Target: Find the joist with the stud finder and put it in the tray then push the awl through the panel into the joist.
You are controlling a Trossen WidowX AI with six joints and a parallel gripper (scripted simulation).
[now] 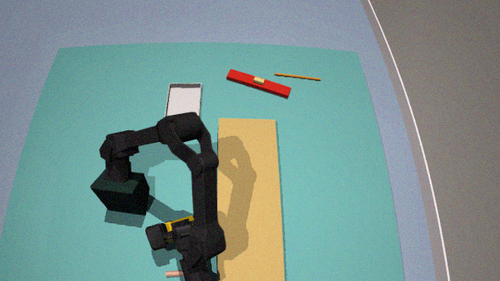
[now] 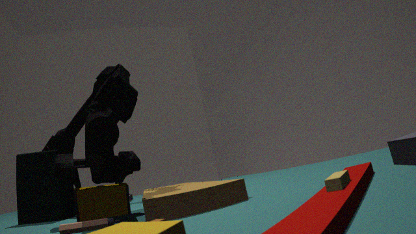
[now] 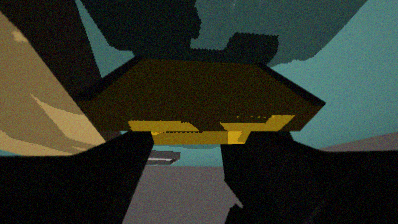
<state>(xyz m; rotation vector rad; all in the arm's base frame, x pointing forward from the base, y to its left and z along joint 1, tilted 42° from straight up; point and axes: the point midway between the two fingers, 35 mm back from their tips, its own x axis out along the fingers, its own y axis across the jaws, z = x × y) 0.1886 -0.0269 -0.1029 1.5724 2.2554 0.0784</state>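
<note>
The awl lies 5 cm ahead of my gripper tip, 13 cm to the right of it and 4 cm below it. From my gripper tip the other things lie so: stud finder 1 cm behind, 1 cm to the right; square indicator 3 cm behind; tray 7 cm behind, 42 cm to the left, 4 cm below.
</note>
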